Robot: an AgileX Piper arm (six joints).
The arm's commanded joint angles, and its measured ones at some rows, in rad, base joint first. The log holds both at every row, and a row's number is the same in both.
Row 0, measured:
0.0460, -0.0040, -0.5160, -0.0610, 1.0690, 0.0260
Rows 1 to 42, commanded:
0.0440, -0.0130, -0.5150, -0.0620, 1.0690, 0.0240
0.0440, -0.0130, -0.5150, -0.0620, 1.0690, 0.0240
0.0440, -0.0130, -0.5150, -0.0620, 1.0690, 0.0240
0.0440, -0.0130, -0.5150, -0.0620, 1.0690, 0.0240
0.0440, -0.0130, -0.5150, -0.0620, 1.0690, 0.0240
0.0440, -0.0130, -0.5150, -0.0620, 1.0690, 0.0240
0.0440, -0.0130, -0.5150, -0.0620, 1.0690, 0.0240
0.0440, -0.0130, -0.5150, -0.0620, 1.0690, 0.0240
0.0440, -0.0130, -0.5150, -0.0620, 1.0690, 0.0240
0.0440, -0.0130, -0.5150, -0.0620, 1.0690, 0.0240
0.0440, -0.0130, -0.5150, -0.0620, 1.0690, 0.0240
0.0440, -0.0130, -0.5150, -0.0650, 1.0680, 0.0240
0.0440, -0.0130, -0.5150, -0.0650, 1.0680, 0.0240
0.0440, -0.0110, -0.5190, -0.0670, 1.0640, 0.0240
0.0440, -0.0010, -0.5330, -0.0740, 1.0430, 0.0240
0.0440, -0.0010, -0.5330, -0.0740, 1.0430, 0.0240
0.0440, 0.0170, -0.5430, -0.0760, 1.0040, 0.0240
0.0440, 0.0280, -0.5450, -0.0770, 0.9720, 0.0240
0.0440, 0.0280, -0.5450, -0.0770, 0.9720, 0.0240
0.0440, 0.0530, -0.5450, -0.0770, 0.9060, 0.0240
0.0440, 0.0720, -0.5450, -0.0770, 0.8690, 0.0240
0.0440, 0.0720, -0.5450, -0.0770, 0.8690, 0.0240
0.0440, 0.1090, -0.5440, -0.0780, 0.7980, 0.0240
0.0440, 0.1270, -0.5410, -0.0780, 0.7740, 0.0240
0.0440, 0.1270, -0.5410, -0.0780, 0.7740, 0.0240
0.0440, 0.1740, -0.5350, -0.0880, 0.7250, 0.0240
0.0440, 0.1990, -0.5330, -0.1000, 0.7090, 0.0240
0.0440, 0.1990, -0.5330, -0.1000, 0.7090, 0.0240
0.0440, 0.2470, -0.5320, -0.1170, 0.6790, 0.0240
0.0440, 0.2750, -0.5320, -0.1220, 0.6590, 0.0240
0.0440, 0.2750, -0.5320, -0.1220, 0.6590, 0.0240
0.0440, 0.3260, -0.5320, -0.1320, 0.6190, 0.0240
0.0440, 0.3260, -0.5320, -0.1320, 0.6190, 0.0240
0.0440, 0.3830, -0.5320, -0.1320, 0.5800, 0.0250
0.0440, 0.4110, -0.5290, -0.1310, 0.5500, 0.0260
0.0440, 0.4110, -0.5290, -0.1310, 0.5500, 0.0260
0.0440, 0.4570, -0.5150, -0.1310, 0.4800, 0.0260
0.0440, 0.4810, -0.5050, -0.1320, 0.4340, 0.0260
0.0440, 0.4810, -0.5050, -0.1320, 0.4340, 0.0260
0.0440, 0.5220, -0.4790, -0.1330, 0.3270, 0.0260
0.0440, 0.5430, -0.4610, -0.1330, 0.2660, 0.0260
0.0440, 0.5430, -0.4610, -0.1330, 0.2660, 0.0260
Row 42, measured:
0.0460, 0.5170, -0.4810, -0.1260, 0.3740, 0.0260
